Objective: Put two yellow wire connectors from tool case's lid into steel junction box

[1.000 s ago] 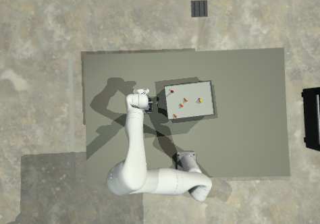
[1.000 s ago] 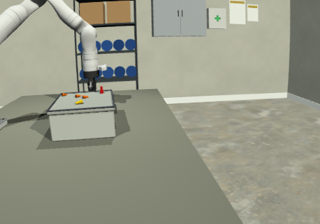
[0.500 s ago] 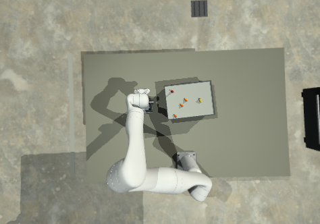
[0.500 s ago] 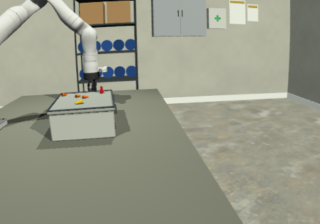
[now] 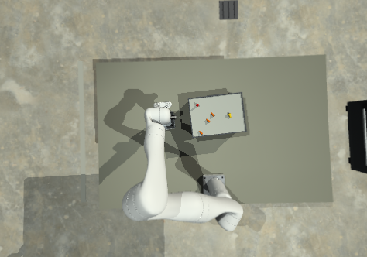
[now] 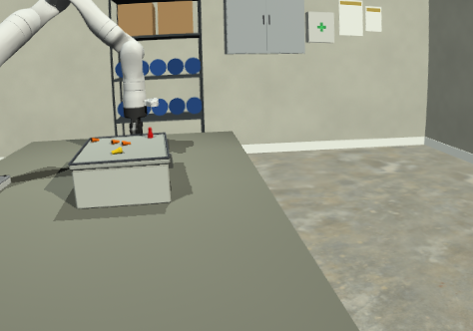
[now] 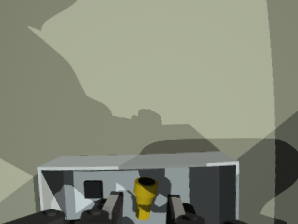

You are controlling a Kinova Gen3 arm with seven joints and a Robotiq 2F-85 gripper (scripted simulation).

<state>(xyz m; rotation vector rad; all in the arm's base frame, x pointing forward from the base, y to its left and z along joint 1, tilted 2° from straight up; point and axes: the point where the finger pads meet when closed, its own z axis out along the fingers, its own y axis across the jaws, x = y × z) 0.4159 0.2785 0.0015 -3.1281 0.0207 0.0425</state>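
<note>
The steel junction box lies 30 mm below my hand and 20 mm behind it. From my hand the other things lie so: tool case: 290 mm to the right, 40 mm above; red connector: 180 mm to the right, 80 mm above, 60 mm ahead.
</note>
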